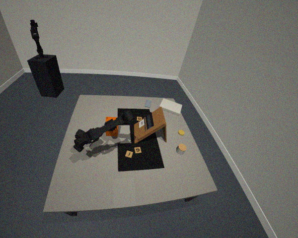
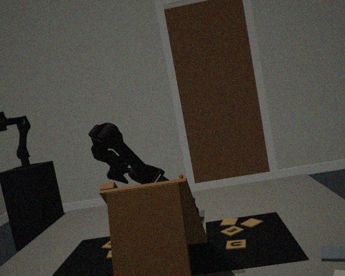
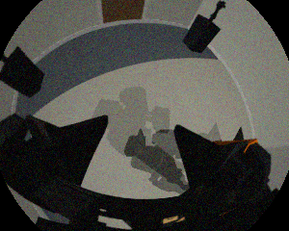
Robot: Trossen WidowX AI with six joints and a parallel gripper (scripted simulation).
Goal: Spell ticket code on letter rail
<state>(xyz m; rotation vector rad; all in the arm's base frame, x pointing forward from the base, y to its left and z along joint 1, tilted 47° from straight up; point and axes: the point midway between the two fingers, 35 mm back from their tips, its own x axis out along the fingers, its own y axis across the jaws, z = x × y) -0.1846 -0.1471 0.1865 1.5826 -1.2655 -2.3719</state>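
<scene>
Now: the white ticket 470 mm ahead of my gripper tip, 330 mm to the left of it and 60 mm below it. Round my gripper tip: yellow disc (920 mm ahead, 320 mm to the left, 130 mm below); then black mat (400 mm ahead, 250 mm to the left, 140 mm below); then grey-blue card (570 mm ahead, 780 mm to the left, 140 mm below).
</scene>
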